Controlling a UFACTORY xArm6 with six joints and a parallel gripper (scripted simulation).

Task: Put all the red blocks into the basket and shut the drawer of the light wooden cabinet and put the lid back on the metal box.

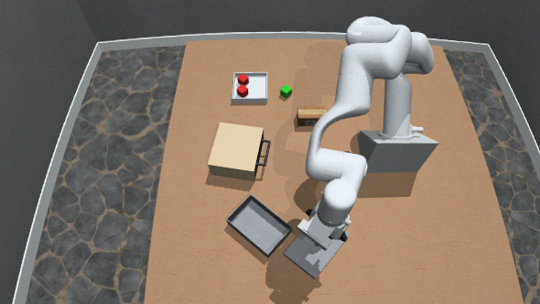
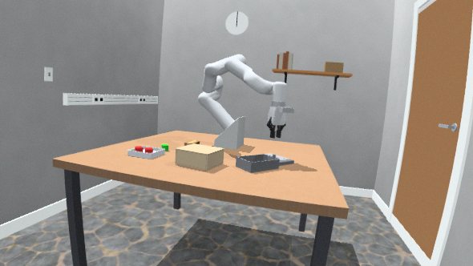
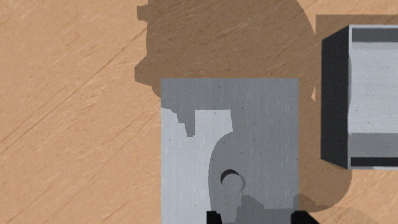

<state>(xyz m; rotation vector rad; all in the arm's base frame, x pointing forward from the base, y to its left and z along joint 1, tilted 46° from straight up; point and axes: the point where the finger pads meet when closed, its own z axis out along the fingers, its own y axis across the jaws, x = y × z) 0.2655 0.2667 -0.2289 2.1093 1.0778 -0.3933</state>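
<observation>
My gripper is now 140 mm above the flat lid. The rest, counted from my hand: metal box 190 mm ahead, 50 mm to the right, 130 mm below; white basket 270 mm ahead, 640 mm to the right, 140 mm below; taped cardboard box 20 mm ahead, 500 mm to the right, 120 mm below.
</observation>
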